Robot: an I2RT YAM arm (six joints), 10 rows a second.
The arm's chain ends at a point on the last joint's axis. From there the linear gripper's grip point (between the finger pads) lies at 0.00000 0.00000 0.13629 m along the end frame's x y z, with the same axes.
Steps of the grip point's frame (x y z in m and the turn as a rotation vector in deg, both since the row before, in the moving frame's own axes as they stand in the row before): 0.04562 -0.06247 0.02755 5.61 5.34 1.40; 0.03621 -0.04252 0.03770 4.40 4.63 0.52; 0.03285 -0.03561 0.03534 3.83 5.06 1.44; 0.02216 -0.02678 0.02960 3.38 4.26 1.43; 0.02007 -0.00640 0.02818 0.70 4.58 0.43
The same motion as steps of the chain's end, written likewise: 0.03279 -0.04932 0.02879 5.61 5.34 1.40; 0.02517 -0.03213 0.03855 4.40 4.63 0.52; 0.02073 -0.02667 0.03618 3.83 5.06 1.44; 0.01194 -0.01888 0.03021 3.38 4.26 1.43; 0.00918 -0.00478 0.02863 0.70 4.58 0.43
